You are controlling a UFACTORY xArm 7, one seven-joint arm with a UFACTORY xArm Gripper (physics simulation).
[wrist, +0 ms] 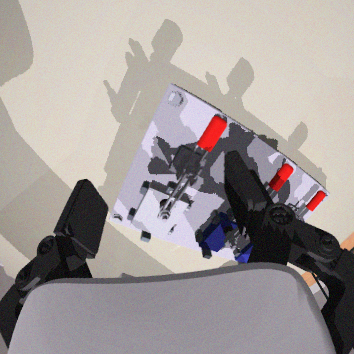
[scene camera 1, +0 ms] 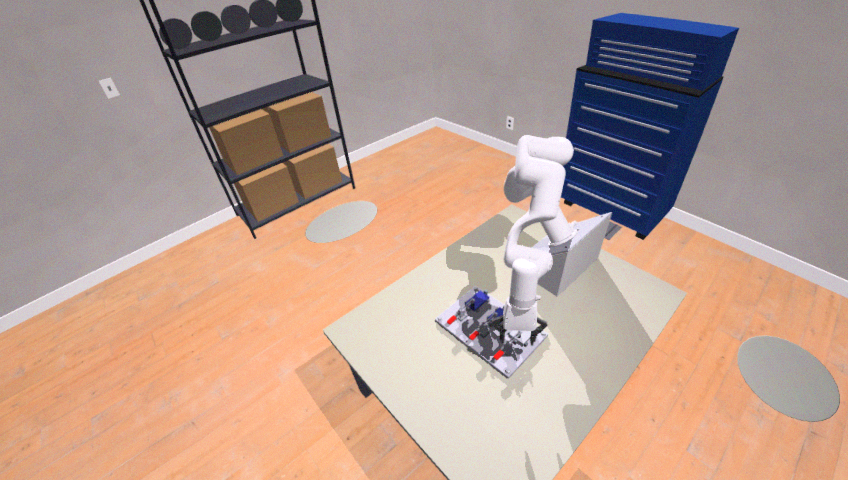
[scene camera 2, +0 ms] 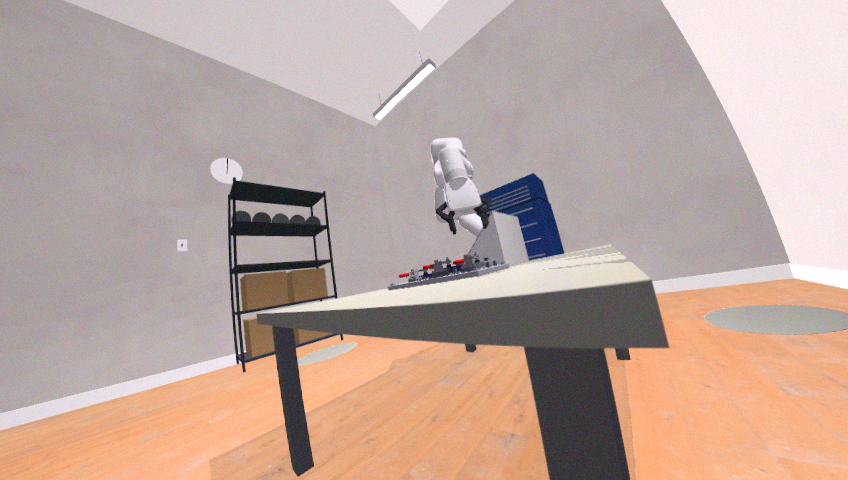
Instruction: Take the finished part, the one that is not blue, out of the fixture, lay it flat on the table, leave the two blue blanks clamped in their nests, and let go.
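Seen in the pictures: gripper, between the fingertips: (wrist: 158, 181) (scene camera 1: 517, 341) (scene camera 2: 470, 230); arm's base, origin of its link: (scene camera 1: 563, 239) (scene camera 2: 491, 235).
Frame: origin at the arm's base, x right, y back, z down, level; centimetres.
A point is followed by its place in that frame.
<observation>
The finished part (wrist: 150, 210) {x -14.6, y -38.5, z 12.8 cm}, a pale flat piece, sits in the end nest of the fixture plate (wrist: 192, 107) {x -17.3, y -53.1, z 14.9 cm} (scene camera 1: 443, 323) {x 9.8, y -56.0, z 14.9 cm} (scene camera 2: 416, 284) {x 0.0, y -55.9, z 15.9 cm}; the tip of a red-handled toggle clamp (wrist: 212, 132) {x -14.6, y -52.3, z 11.3 cm} (scene camera 1: 498, 355) {x -14.7, y -52.4, z 11.4 cm} lies over it. One blue blank (wrist: 215, 238) {x -2.8, y -39.1, z 12.3 cm} (scene camera 1: 498, 311) {x -1.3, y -38.3, z 12.3 cm} sits in the middle nest and another blue blank (wrist: 244, 253) {x 6.8, y -37.5, z 13.3 cm} (scene camera 1: 479, 299) {x 8.3, y -38.8, z 13.3 cm} in the far nest, each beside its own clamp; the right finger partly hides them in the wrist view. My gripper (wrist: 158, 181) {x -18.2, y -48.4, z 3.6 cm} (scene camera 2: 469, 229) {x -18.2, y -48.4, z 3.6 cm} is open and empty, above the plate, with its fingers on either side of the finished part as seen from above.
The fixture stands on the pale table (scene camera 1: 386, 333) {x 21.4, y -74.4, z 16.4 cm} (scene camera 2: 452, 315) {x -39.3, y -88.7, z 17.5 cm}. Two more red handles (wrist: 281, 176) {x -3.8, y -53.2, z 10.9 cm} (wrist: 316, 201) {x 7.2, y -53.9, z 11.9 cm} stick out along the plate, near the right finger. A light grey panel (scene camera 1: 580, 255) {x -9.6, y -1.6, z 1.5 cm} (scene camera 2: 511, 237) {x -9.5, y 1.2, z 3.6 cm} stands by the arm's base. A shelf rack and a blue tool cabinet (scene camera 1: 630, 124) stand beyond the table.
</observation>
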